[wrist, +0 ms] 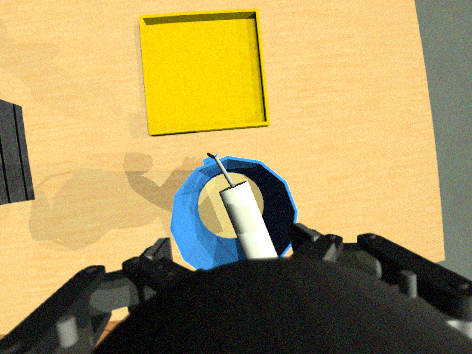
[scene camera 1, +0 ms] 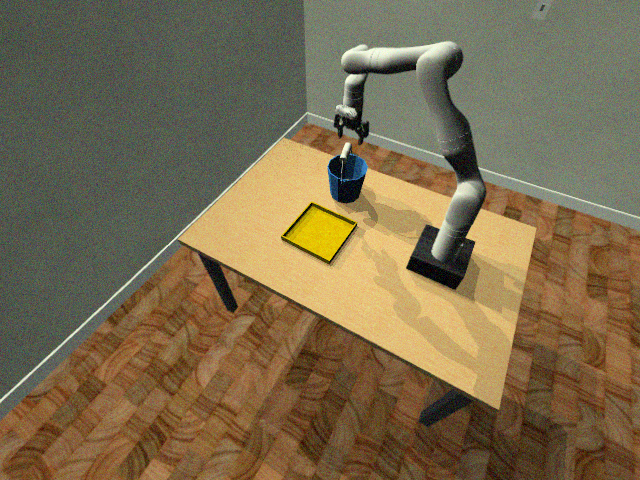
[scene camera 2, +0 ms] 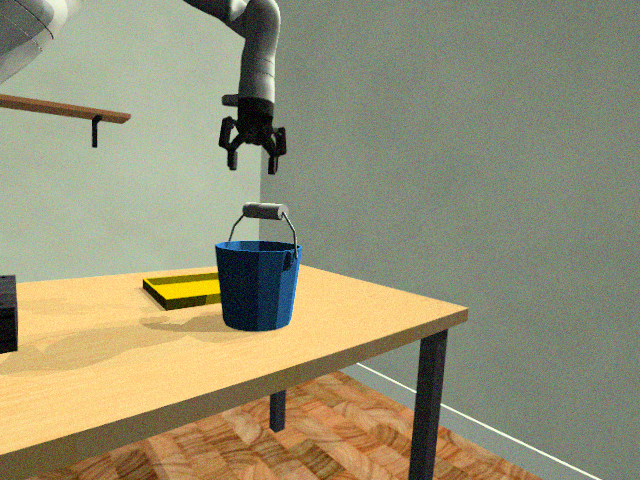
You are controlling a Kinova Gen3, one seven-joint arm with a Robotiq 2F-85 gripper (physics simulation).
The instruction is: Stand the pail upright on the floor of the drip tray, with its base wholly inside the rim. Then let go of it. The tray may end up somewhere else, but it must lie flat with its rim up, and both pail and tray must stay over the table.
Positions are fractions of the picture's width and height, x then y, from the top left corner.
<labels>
A yellow drip tray shows in the wrist view (0.43,0.21), in scene camera 1 (0.50,0.48) and in scene camera 2 (0.29,0.61).
</labels>
